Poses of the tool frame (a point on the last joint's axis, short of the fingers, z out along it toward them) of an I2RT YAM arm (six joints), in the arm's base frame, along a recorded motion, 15 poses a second.
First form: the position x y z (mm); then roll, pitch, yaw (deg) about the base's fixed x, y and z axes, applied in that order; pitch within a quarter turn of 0, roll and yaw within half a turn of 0.
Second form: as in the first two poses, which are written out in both.
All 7 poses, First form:
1: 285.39 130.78 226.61 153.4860 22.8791 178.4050
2: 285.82 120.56 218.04 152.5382 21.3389 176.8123
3: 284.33 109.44 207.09 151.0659 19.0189 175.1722
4: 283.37 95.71 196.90 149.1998 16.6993 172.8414
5: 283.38 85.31 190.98 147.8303 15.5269 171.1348
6: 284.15 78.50 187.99 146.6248 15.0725 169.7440
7: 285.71 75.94 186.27 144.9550 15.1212 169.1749
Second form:
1: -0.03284 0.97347 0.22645 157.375 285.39 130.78 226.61
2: -0.01769 0.97250 0.23223 158.530 285.82 120.56 218.04
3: -0.00103 0.97003 0.24298 160.400 284.33 109.44 207.09
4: 0.02132 0.96627 0.25664 162.035 283.37 95.71 196.90
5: 0.03668 0.96308 0.26671 162.674 283.38 85.31 190.98
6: 0.04791 0.96012 0.27544 162.680 284.15 78.50 187.99
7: 0.05032 0.95610 0.28870 162.391 285.71 75.94 186.27
